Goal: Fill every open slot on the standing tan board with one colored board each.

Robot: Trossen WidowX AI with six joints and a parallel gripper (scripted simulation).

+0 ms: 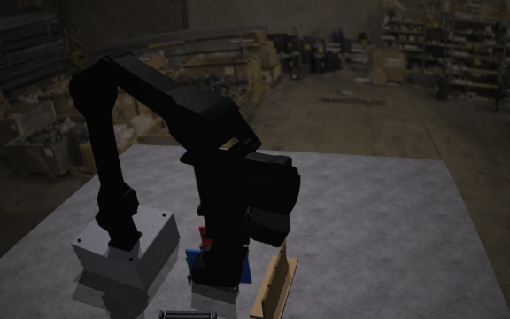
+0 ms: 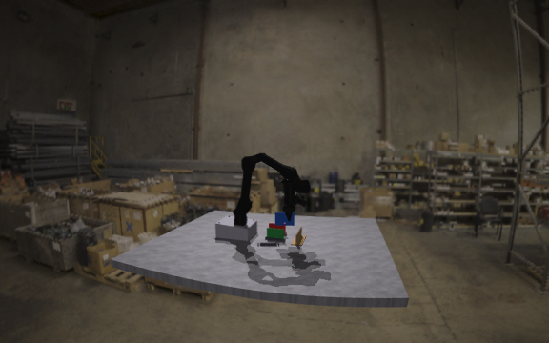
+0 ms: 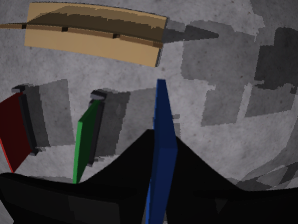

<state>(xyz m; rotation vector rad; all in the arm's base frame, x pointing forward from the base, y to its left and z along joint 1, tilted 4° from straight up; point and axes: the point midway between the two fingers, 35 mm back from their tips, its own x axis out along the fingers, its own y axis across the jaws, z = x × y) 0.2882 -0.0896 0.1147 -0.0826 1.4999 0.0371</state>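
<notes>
My gripper tip is 11 cm above the tan board, 9 cm to the right of it and 5 cm short of it. Also, from my gripper tip: blue board (2 cm behind); then green board (11 cm below, 9 cm behind, 8 cm to the left); then red board (19 cm to the left, 11 cm below, 9 cm behind).
</notes>
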